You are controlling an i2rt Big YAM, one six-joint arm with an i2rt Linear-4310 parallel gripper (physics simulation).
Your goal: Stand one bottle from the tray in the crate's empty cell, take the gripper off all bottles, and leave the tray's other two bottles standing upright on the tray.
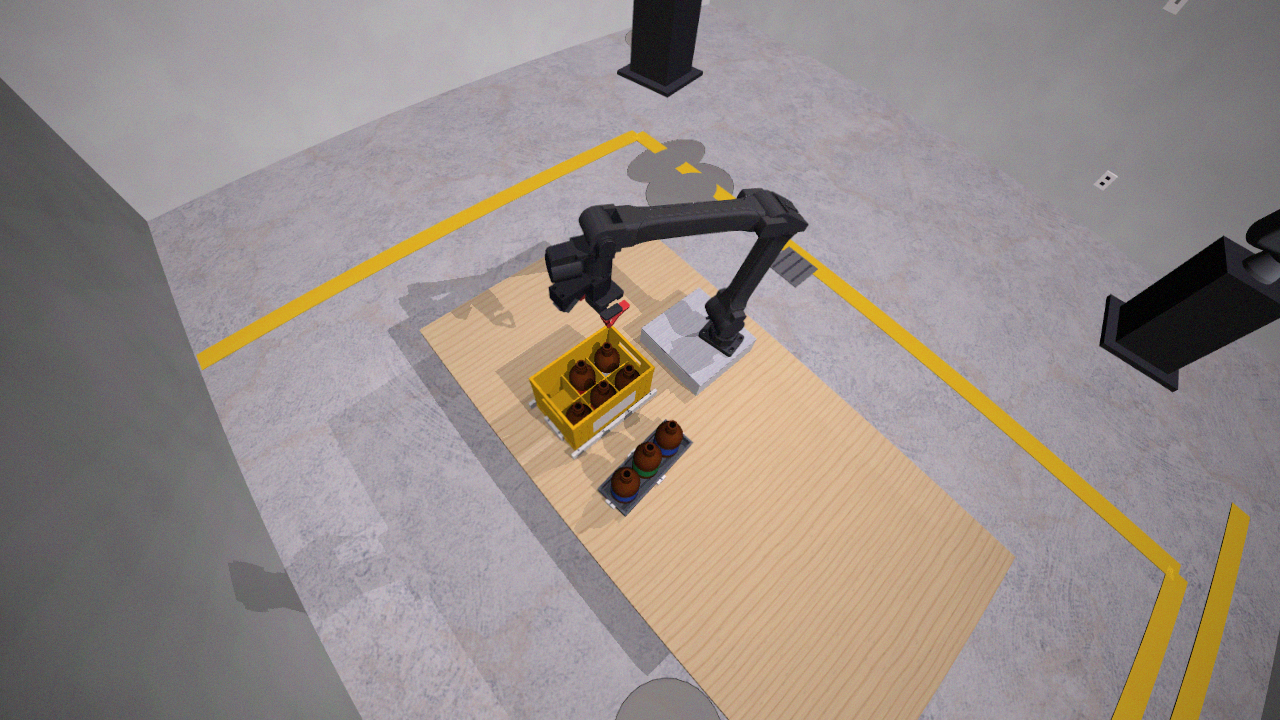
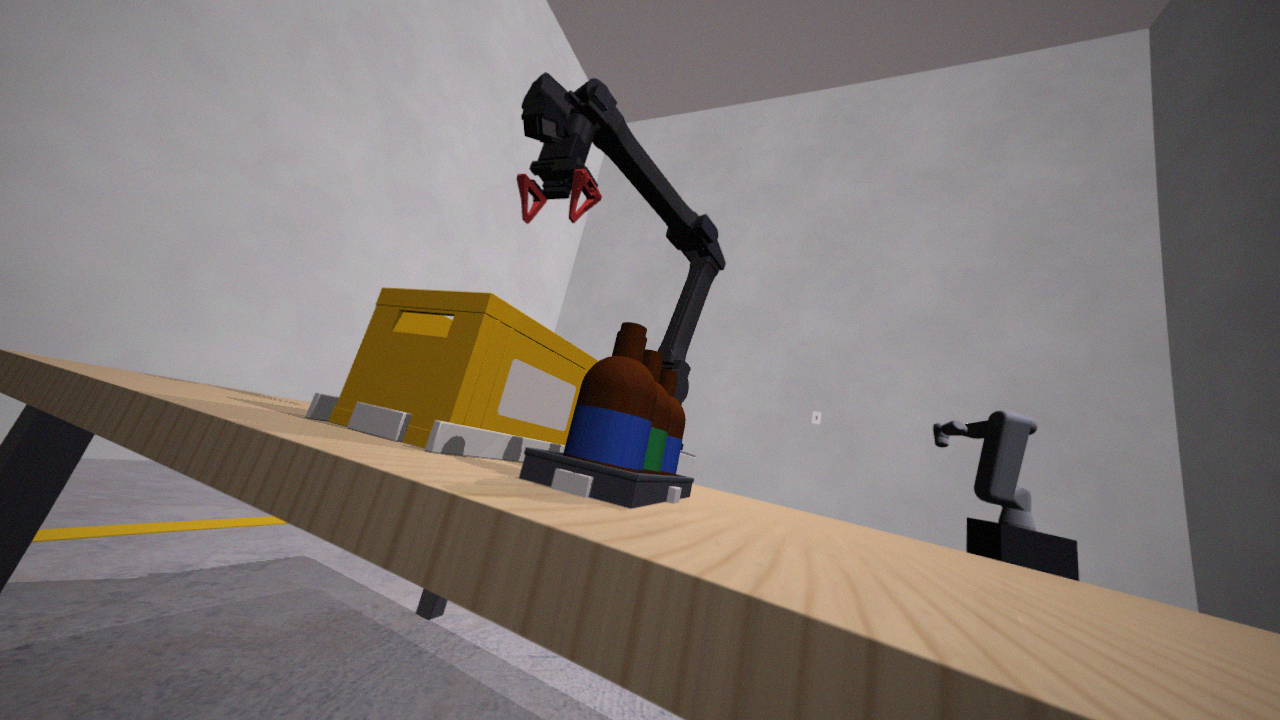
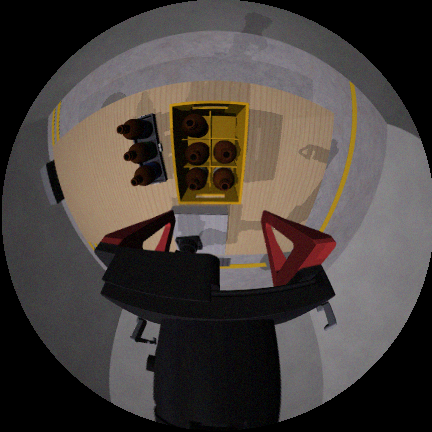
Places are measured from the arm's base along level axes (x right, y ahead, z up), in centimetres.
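Pixels of known places: gripper, fingertip midpoint: (image 1: 596,312) (image 2: 547,221) (image 3: 217,214); arm's base, link origin: (image 1: 720,337) (image 3: 188,242).
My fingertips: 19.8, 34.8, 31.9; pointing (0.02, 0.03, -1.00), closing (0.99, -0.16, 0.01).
Note:
Ahead of a thing's pixels: the offset from my fingertips to its middle, as dx, dy, dz. "spot": to the spot under its first point. Level surfaces: height alone.
The yellow crate @[-1.5, +3.7, -30.1] (image 1: 553,416) (image 2: 411,376) (image 3: 176,155) has brown bottles in its cells except one empty cell @[spot: +8.0, +9.4, -38.1] (image 1: 556,394) (image 3: 224,126), at the corner away from the arm's base and from the tray. The dark tray @[-25.7, +9.9, -37.6] (image 1: 677,454) (image 2: 626,488) (image 3: 156,131) stands beside the crate. Three brown bottles stand upright on it: a blue-banded one @[-25.1, +18.6, -30.6] (image 1: 624,484) (image 2: 617,394) (image 3: 136,129) at the outer end, a green-banded one @[-25.3, +9.8, -30.6] (image 1: 647,458) (image 3: 142,152) in the middle, another blue-banded one @[-26.2, +1.5, -30.6] (image 1: 668,437) (image 3: 146,174) nearest the base. My gripper (image 1: 609,320) (image 2: 550,220) (image 3: 217,214) is open and empty, high above the crate's level.
The arm's base stands on a pale block (image 1: 680,349) (image 3: 212,230) near the crate and tray. White strips @[spot: +0.4, +18.4, -37.3] (image 2: 379,420) lie on the wooden table @[dz -38.8] (image 1: 787,501) around the crate's foot. The crate's walls rise around its bottles. Another robot (image 2: 1004,456) stands far off.

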